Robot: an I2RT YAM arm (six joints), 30 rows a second.
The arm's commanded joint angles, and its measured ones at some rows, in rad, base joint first. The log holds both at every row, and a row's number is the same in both.
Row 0, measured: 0.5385, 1.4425, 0.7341, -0.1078, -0.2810, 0.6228
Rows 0 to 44, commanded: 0.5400, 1.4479, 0.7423, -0.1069, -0.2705, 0.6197; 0.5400, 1.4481, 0.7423, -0.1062, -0.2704, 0.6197; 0.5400, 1.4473, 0.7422, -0.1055, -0.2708, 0.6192; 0.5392, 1.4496, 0.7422, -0.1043, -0.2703, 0.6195; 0.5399, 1.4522, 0.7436, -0.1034, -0.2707, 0.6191; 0.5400, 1.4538, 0.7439, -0.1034, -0.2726, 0.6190; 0.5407, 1.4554, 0.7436, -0.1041, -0.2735, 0.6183; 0.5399, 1.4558, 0.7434, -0.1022, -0.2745, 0.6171; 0.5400, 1.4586, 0.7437, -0.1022, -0.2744, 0.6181; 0.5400, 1.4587, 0.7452, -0.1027, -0.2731, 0.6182; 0.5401, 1.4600, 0.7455, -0.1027, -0.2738, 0.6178; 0.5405, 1.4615, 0.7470, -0.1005, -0.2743, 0.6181; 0.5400, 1.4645, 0.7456, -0.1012, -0.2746, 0.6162; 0.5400, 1.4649, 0.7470, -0.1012, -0.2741, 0.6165; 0.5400, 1.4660, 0.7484, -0.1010, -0.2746, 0.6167; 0.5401, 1.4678, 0.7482, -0.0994, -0.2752, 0.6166; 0.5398, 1.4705, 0.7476, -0.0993, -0.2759, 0.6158; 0.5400, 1.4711, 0.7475, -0.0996, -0.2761, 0.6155; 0.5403, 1.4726, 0.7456, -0.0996, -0.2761, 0.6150; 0.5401, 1.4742, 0.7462, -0.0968, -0.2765, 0.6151; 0.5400, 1.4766, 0.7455, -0.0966, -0.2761, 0.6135; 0.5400, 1.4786, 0.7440, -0.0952, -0.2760, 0.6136; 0.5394, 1.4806, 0.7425, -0.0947, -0.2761, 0.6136; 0.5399, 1.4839, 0.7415, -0.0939, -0.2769, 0.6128; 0.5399, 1.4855, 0.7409, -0.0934, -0.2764, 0.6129; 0.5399, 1.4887, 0.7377, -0.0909, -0.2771, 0.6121; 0.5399, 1.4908, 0.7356, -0.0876, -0.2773, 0.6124; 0.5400, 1.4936, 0.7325, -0.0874, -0.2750, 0.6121; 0.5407, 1.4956, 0.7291, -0.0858, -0.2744, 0.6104; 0.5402, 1.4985, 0.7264, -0.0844, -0.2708, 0.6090; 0.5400, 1.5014, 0.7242, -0.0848, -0.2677, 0.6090; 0.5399, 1.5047, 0.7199, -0.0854, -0.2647, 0.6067; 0.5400, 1.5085, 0.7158, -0.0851, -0.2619, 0.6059; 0.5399, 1.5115, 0.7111, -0.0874, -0.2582, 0.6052; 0.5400, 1.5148, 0.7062, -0.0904, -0.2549, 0.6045; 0.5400, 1.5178, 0.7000, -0.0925, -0.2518, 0.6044; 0.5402, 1.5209, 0.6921, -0.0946, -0.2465, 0.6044; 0.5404, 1.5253, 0.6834, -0.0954, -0.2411, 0.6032; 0.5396, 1.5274, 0.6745, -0.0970, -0.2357, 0.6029; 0.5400, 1.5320, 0.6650, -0.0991, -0.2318, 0.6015; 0.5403, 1.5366, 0.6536, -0.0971, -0.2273, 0.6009; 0.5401, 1.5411, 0.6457, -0.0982, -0.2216, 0.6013; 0.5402, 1.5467, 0.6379, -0.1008, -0.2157, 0.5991; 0.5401, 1.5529, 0.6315, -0.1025, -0.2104, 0.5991; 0.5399, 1.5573, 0.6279, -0.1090, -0.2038, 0.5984
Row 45, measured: 0.5365, 1.5200, 0.6548, 0.0502, -0.2916, 0.6117
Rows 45 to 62, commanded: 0.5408, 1.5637, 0.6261, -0.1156, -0.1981, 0.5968; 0.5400, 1.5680, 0.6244, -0.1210, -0.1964, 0.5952; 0.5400, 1.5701, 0.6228, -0.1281, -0.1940, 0.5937; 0.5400, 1.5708, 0.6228, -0.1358, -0.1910, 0.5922; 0.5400, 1.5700, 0.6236, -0.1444, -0.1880, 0.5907; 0.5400, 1.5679, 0.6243, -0.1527, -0.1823, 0.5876; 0.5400, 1.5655, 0.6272, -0.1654, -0.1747, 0.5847; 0.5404, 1.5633, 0.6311, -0.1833, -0.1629, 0.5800; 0.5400, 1.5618, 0.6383, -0.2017, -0.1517, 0.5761; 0.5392, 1.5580, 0.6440, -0.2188, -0.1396, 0.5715; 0.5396, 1.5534, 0.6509, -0.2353, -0.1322, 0.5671; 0.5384, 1.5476, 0.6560, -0.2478, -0.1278, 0.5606; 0.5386, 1.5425, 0.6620, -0.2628, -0.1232, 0.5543; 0.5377, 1.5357, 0.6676, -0.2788, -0.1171, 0.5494; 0.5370, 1.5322, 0.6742, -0.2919, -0.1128, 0.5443; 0.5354, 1.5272, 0.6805, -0.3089, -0.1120, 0.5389; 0.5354, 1.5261, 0.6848, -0.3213, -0.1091, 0.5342; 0.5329, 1.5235, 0.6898, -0.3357, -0.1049, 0.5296
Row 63, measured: 0.5407, 1.5181, 0.6960, -0.0147, -0.2527, 0.5507
